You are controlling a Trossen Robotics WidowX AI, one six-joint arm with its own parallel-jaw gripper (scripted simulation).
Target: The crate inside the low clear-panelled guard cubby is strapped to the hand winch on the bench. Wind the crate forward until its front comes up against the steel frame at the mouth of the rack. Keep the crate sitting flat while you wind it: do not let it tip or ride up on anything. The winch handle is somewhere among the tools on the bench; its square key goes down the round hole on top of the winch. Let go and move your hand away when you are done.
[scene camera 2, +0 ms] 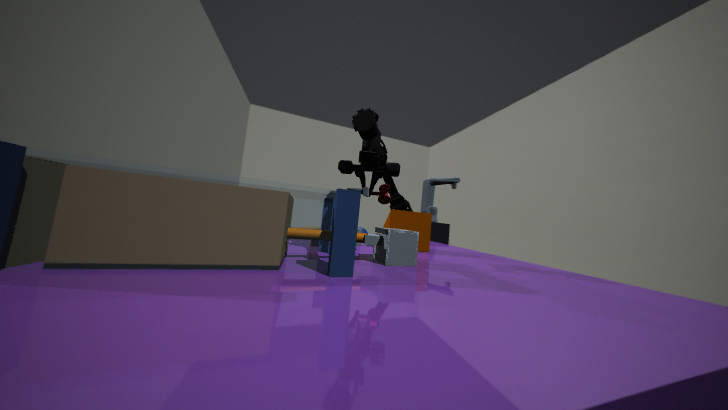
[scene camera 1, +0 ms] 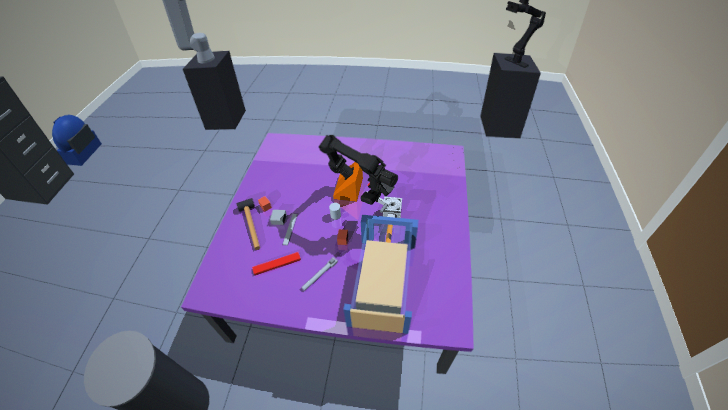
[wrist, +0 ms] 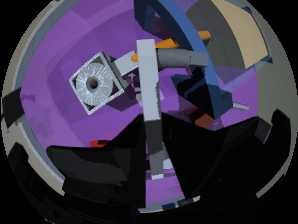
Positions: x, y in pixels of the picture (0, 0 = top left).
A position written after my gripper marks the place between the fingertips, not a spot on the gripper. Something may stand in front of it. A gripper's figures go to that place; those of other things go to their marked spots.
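My gripper (scene camera 2: 366, 195) is 0.58 m from the lens. The grey hand winch (scene camera 2: 400, 247) is 0.51 m from the lens; the grey hand winch is nearer to the lens than my gripper.
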